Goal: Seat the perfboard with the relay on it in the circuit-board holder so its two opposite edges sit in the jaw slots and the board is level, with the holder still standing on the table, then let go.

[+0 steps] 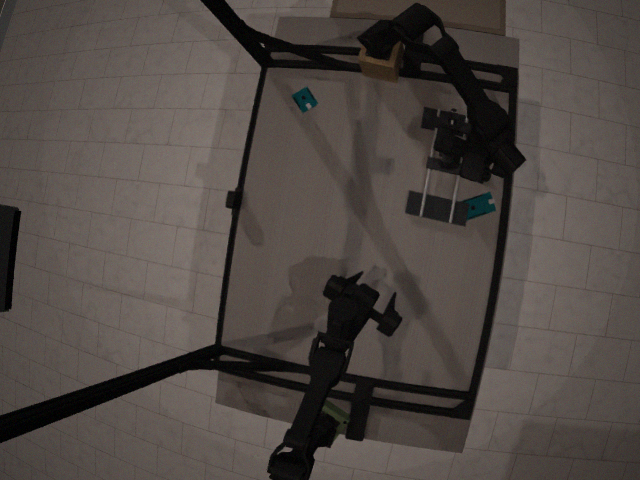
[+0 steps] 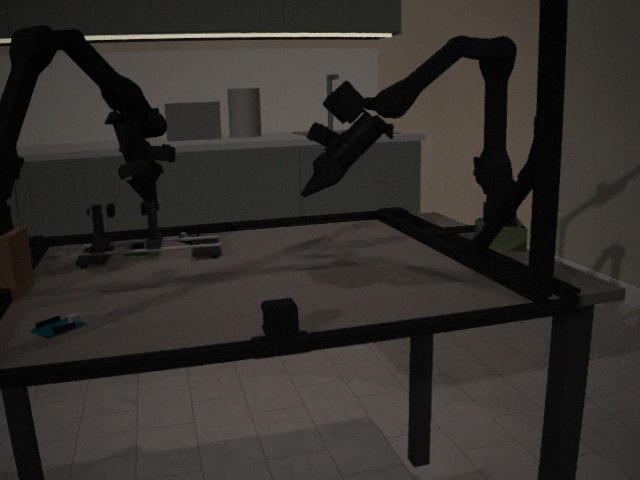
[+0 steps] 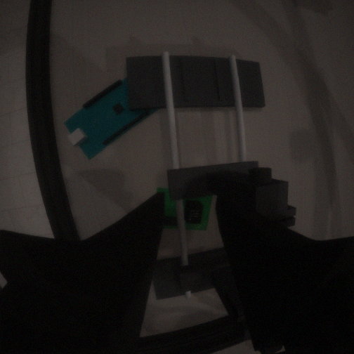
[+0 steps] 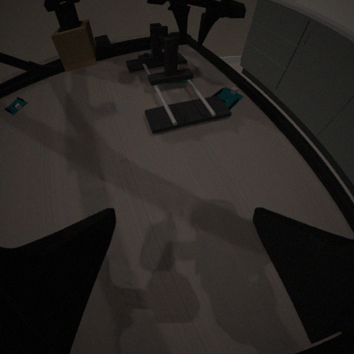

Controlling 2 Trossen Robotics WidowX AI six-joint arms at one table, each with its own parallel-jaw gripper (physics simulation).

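Where they show: left gripper, fingertip midpoint: (image 2: 153,206); right gripper, fingertip midpoint: (image 1: 378,282) (image 2: 306,192); left arm's base, link origin: (image 1: 379,48); right arm's base, link origin: (image 1: 324,424).
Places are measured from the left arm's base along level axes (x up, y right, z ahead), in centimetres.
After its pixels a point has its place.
Note:
The circuit-board holder (image 1: 436,207) @[x -10.0, y -24.1, z 36.7 cm] (image 2: 206,249) @[x -10.0, y -18.8, z 37.3 cm] (image 3: 195,82) (image 4: 187,115) stands on the table, with two pale rods and upright jaw posts. The green perfboard (image 3: 200,223) (image 2: 135,253) @[x -11.4, y -24.3, z 21.2 cm] with its black relay (image 3: 193,212) lies low, beneath a rod between the two jaw pieces, not in the jaw slots; the left fingers and a jaw piece partly hide it. My left gripper (image 3: 190,199) (image 2: 149,199) @[x -1.7, y -28.2, z 25.5 cm] (image 4: 191,44) is partly open and empty, above the holder by the middle jaw post. My right gripper (image 4: 186,215) (image 1: 378,284) @[x 1.8, y -16.0, z 58.9 cm] (image 2: 303,195) @[x 1.8, y -16.0, z 58.9 cm] is wide open and empty, high above the table, away from the holder.
A teal board (image 1: 480,205) @[x -11.5, y -35.7, z 32.5 cm] (image 3: 110,117) (image 4: 229,97) lies against the holder's end plate. Another teal board (image 1: 305,99) @[x -11.5, y 19.2, z 16.1 cm] (image 2: 56,327) @[x -11.3, y 20.0, z 16.1 cm] (image 4: 16,105) lies farther off. A wooden block (image 1: 379,68) @[x -2.9, y -0.8, z 5.0 cm] (image 4: 75,47) stands by the left arm's base. A black frame (image 1: 498,268) @[x -10.2, y -45.0, z 47.2 cm] edges the table.

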